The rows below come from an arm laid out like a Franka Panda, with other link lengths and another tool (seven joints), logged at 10 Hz.
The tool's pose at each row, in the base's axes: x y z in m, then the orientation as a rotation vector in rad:
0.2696 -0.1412 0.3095 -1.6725 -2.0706 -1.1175
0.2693 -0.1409 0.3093 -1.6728 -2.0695 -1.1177
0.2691 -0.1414 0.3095 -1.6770 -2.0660 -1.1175
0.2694 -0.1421 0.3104 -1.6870 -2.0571 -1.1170
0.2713 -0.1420 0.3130 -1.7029 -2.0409 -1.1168
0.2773 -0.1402 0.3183 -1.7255 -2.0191 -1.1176
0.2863 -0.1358 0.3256 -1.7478 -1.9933 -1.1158
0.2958 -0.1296 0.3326 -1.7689 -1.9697 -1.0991
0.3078 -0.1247 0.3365 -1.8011 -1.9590 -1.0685
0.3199 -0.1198 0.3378 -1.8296 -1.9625 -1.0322
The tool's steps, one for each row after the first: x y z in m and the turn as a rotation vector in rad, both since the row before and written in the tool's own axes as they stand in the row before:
0.0002 -0.0003 0.0003 -0.0001 0.0004 0.0008
-0.0002 -0.0001 -0.0005 -0.0011 -0.0008 0.0035
0.0000 0.0006 -0.0010 -0.0026 -0.0016 0.0087
0.0011 0.0028 -0.0012 -0.0044 -0.0014 0.0150
0.0030 0.0076 -0.0007 -0.0073 -0.0027 0.0202
0.0055 0.0111 0.0006 -0.0051 -0.0010 0.0232
0.0067 0.0113 0.0023 0.0051 -0.0042 0.0248
0.0035 0.0124 0.0041 0.0079 -0.0211 0.0222
0.0022 0.0116 0.0057 0.0111 -0.0276 0.0128

